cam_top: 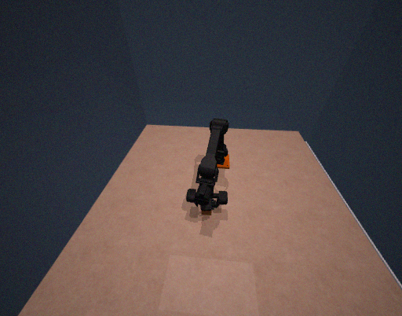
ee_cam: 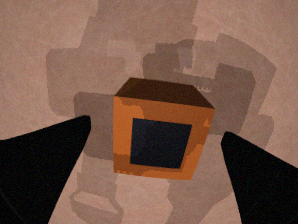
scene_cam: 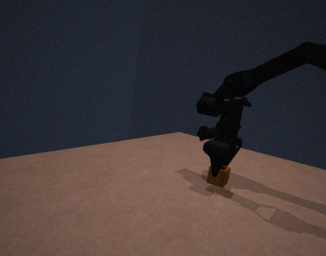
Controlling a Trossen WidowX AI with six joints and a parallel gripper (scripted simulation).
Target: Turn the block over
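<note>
Right now the orange block is right at my gripper tip.
</note>
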